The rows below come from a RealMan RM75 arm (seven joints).
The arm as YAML. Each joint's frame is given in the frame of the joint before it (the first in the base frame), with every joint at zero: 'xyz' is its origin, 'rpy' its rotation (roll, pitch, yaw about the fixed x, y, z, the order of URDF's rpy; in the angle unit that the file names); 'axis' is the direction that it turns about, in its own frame. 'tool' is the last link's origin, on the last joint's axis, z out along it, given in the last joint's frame.
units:
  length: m
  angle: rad
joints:
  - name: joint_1
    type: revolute
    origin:
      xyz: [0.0, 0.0, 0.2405]
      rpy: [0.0, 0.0, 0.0]
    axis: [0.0, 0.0, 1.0]
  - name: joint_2
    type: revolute
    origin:
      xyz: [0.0, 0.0, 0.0]
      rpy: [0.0, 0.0, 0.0]
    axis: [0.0, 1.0, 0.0]
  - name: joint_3
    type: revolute
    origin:
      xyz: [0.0, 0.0, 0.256]
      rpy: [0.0, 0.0, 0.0]
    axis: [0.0, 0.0, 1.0]
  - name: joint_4
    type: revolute
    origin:
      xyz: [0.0, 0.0, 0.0]
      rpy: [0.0, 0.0, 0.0]
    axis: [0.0, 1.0, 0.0]
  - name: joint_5
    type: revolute
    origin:
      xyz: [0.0, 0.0, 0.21]
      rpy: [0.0, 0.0, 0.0]
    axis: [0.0, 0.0, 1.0]
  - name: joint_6
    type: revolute
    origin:
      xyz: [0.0, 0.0, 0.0]
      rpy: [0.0, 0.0, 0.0]
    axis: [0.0, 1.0, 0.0]
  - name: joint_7
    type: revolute
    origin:
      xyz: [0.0, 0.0, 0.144]
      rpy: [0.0, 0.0, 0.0]
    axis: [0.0, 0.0, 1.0]
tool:
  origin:
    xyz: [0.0, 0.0, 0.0]
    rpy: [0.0, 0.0, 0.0]
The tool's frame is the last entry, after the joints.
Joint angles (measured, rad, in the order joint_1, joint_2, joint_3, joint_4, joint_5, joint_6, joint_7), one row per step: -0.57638 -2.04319 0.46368 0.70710 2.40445 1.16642 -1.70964; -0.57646 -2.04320 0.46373 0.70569 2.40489 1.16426 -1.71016; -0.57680 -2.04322 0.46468 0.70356 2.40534 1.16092 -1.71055; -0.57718 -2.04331 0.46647 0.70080 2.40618 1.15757 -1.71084; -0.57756 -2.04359 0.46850 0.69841 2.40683 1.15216 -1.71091; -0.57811 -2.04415 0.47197 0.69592 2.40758 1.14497 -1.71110; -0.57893 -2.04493 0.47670 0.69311 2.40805 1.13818 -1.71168; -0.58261 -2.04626 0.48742 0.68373 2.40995 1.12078 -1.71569; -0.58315 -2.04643 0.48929 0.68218 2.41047 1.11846 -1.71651; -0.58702 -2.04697 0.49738 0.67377 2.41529 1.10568 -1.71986; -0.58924 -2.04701 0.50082 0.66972 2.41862 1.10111 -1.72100; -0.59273 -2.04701 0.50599 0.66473 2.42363 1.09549 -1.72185; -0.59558 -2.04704 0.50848 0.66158 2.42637 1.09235 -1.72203; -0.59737 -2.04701 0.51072 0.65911 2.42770 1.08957 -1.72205; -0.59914 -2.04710 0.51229 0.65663 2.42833 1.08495 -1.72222; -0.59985 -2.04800 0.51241 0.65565 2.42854 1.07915 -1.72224; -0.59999 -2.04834 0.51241 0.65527 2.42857 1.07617 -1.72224; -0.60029 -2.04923 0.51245 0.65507 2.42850 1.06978 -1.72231; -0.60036 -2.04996 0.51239 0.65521 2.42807 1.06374 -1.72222; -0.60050 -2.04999 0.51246 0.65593 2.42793 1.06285 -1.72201
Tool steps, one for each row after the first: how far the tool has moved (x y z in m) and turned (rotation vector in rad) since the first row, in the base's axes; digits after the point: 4 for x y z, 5 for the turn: -0.0003 0.0000 -0.0002 0.00046 0.00036 0.00162; -0.0005 0.0001 -0.0007 0.00065 0.00145 0.00311; -0.0008 0.0002 -0.0014 -0.00049 0.00285 0.00442; -0.0011 0.0004 -0.0020 0.00000 0.00561 0.00590; -0.0014 0.0008 -0.0028 0.00051 0.00981 0.00724; -0.0014 0.0012 -0.0039 -0.00032 0.01357 0.00797; -0.0013 0.0026 -0.0068 -0.00255 0.02086 0.01182; -0.0013 0.0028 -0.0074 -0.00349 0.02192 0.01246; -0.0012 0.0037 -0.0099 -0.00806 0.02935 0.01531; -0.0011 0.0041 -0.0111 -0.01169 0.03310 0.01578; -0.0007 0.0048 -0.0126 -0.01742 0.03932 0.01479; -0.0002 0.0055 -0.0136 -0.02058 0.04252 0.01341; 0.0002 0.0059 -0.0143 -0.02250 0.04483 0.01253; 0.0003 0.0065 -0.0148 -0.02214 0.04712 0.01254; 0.0002 0.0070 -0.0150 -0.01903 0.04931 0.01382; 0.0000 0.0072 -0.0151 -0.01719 0.05052 0.01467; -0.0003 0.0077 -0.0150 -0.01285 0.05322 0.01625; -0.0006 0.0082 -0.0149 -0.00820 0.05582 0.01772; -0.0006 0.0084 -0.0146 -0.00702 0.05677 0.01732
